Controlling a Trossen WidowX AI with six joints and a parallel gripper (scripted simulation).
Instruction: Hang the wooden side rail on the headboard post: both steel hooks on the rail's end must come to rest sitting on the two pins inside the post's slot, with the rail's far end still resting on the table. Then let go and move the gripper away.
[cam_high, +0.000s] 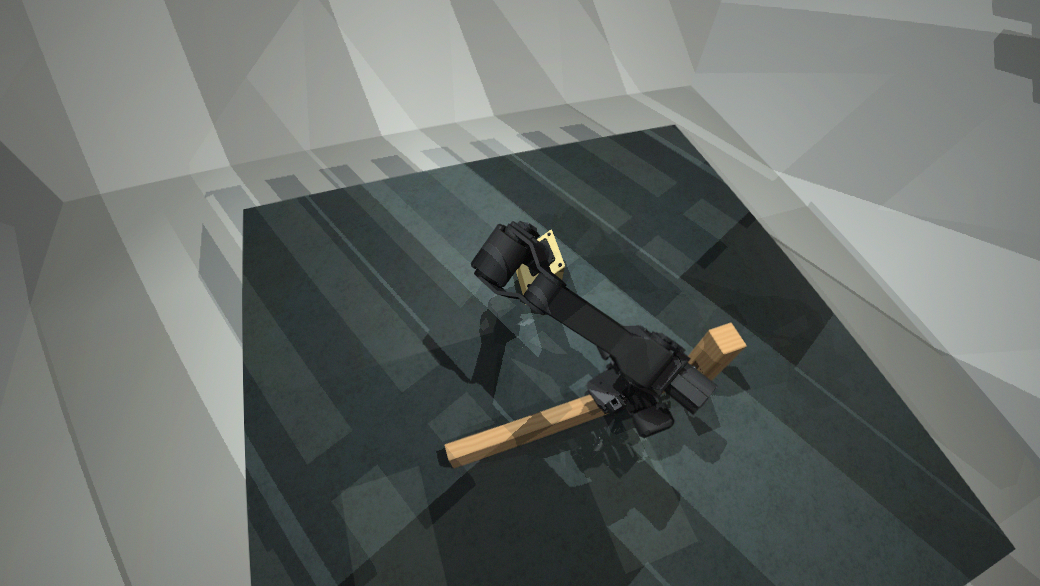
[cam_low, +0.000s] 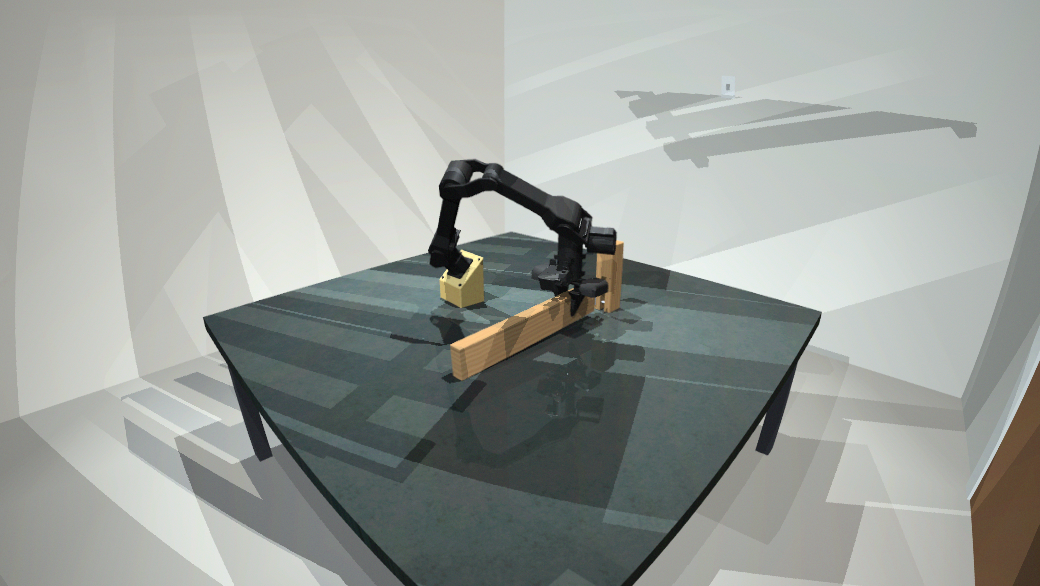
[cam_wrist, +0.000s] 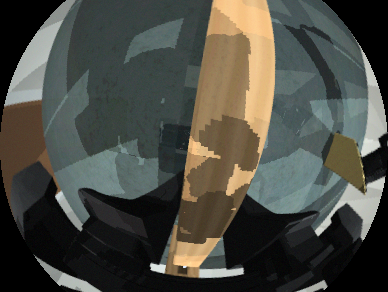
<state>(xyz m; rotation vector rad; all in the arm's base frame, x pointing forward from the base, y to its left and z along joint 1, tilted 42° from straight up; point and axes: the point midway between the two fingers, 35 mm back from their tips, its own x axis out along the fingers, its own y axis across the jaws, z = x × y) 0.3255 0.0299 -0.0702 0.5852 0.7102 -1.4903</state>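
Right now my gripper tip is 170 mm to the right of the headboard post, 40 mm below it and 10 mm past it.
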